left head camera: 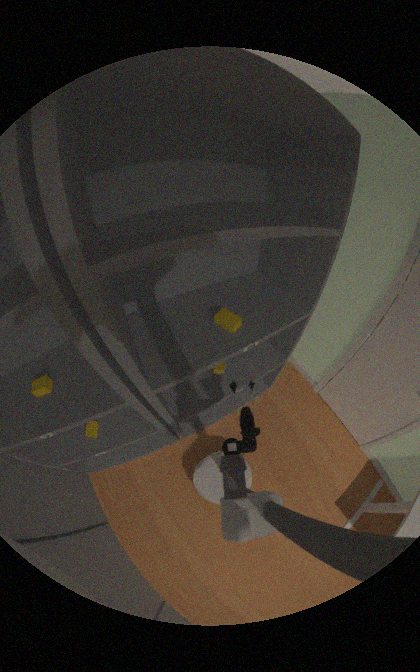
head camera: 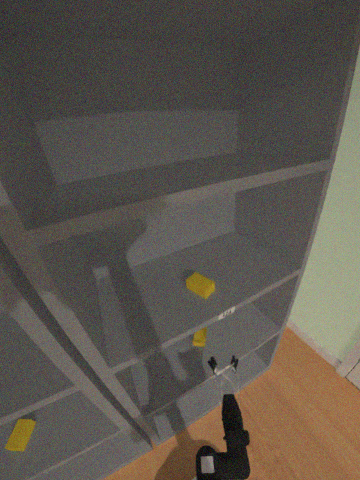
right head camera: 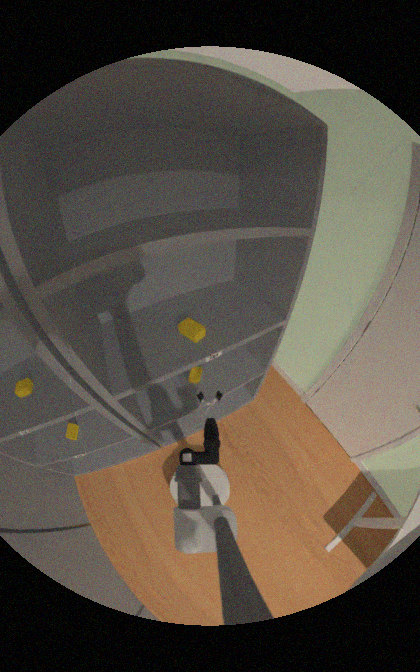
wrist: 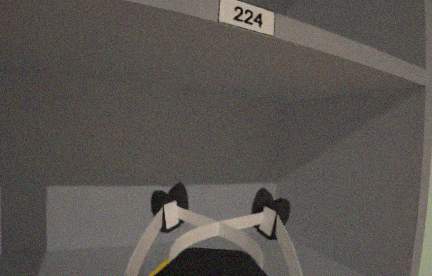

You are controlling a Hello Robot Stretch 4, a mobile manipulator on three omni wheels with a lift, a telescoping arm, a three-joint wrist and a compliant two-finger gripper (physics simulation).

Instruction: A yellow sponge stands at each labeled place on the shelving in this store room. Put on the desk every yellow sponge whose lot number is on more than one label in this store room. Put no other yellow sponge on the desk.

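Places are measured from the robot's base along level axes (x left, y back, z up), in millimetres.
Pixels of known places: gripper, fingertip midpoint: (head camera: 222, 356) (wrist: 220, 201).
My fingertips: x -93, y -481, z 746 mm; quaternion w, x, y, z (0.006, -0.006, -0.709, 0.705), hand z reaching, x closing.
For each thing: its top centre in the pictures, then the offset to it from my fingertips. "pt": a spot on its surface instead.
- upper board's label, surface spot: (wrist: 247, 17) (head camera: 226, 313) pt dx -19, dy -53, dz +200 mm
- yellow sliver, surface spot: (wrist: 160, 266) pt dx +103, dy -250, dz -194 mm
- lower sponge, middle of its top: (head camera: 18, 433) dx +886, dy +221, dz -194 mm
My gripper (head camera: 223, 363) (left head camera: 243, 386) (right head camera: 210, 396) (wrist: 220, 201) is open and empty, low in front of the right shelf bay. In that bay one yellow sponge (head camera: 200, 285) (left head camera: 228, 320) (right head camera: 192, 330) lies on the upper of two boards, and another yellow sponge (head camera: 199, 337) (left head camera: 219, 368) (right head camera: 195, 374) on the board below. The upper board's label (head camera: 227, 313) (left head camera: 250, 346) (right head camera: 214, 356) (wrist: 247, 17) reads 224 in the wrist view. A yellow sliver (wrist: 160, 266) shows at the wrist view's bottom edge. The left bay holds an upper sponge (left head camera: 42, 386) (right head camera: 24, 387) and a lower sponge (head camera: 20, 434) (left head camera: 92, 429) (right head camera: 72, 431).
The grey shelving's boards (head camera: 280, 176) and uprights stand close ahead. A green wall (head camera: 332, 255) is to the right. A white leg frame (left head camera: 385, 507) (right head camera: 375, 522) stands at lower right in the side head views. Labels on the left bay (left head camera: 46, 436) (right head camera: 25, 432) are too small to read.
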